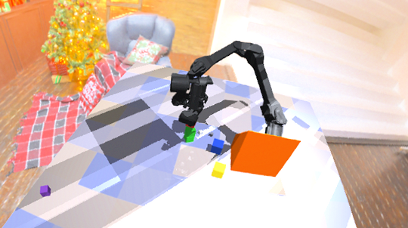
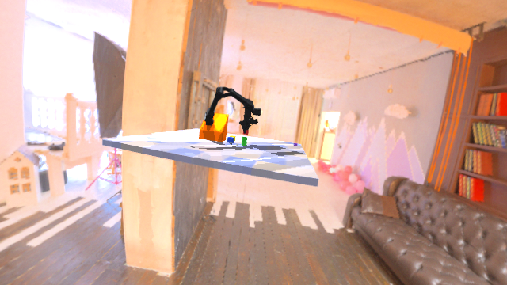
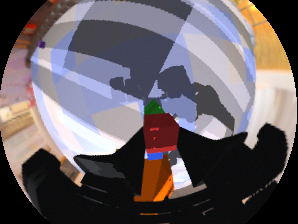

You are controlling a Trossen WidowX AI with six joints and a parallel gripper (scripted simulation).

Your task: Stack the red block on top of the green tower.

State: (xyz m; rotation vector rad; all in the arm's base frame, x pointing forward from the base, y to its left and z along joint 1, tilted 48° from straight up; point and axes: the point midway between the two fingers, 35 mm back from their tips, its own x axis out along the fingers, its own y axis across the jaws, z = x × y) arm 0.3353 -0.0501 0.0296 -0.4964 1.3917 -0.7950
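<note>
My gripper tip is 130 mm past the blue block, 30 mm to the right of it and 80 mm above it. From my gripper tip the other things lie so: small purple block: 470 mm ahead, 410 mm to the left, 90 mm below; red block: 10 mm above; yellow block: 140 mm behind, 150 mm to the left, 80 mm below.
</note>
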